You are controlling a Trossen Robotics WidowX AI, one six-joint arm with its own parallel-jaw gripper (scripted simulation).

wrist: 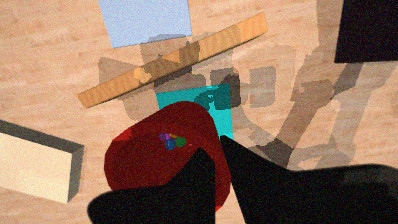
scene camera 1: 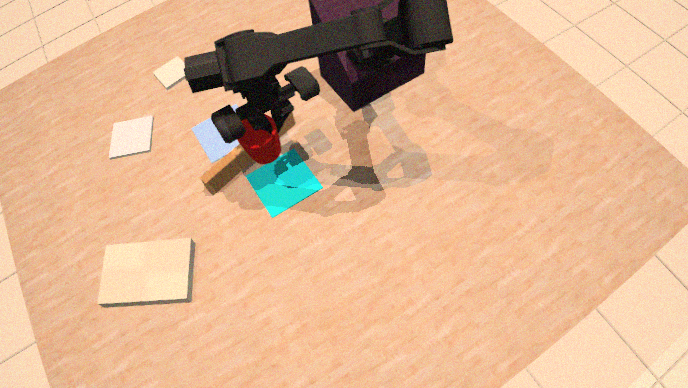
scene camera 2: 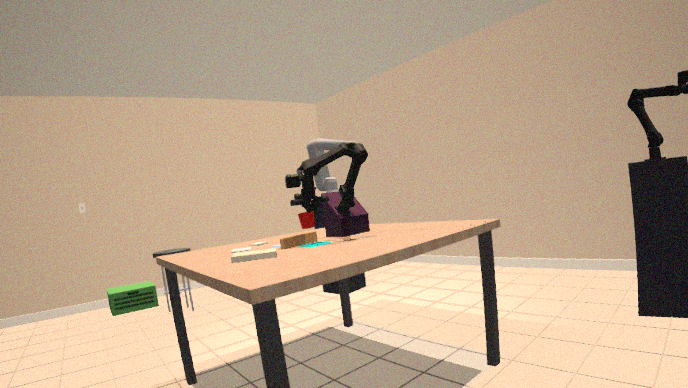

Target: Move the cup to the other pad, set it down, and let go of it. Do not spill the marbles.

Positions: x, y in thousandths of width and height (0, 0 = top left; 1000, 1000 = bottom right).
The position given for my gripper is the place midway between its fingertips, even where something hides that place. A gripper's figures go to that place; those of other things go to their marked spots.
Scene:
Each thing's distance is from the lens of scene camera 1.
my gripper (scene camera 1: 399, 341): 0.90 m
red cup (scene camera 1: 383, 380): 0.85 m
white tile (scene camera 1: 193, 354): 1.16 m
The marked spots on the red cup and the white tile are 0.41 m apart.

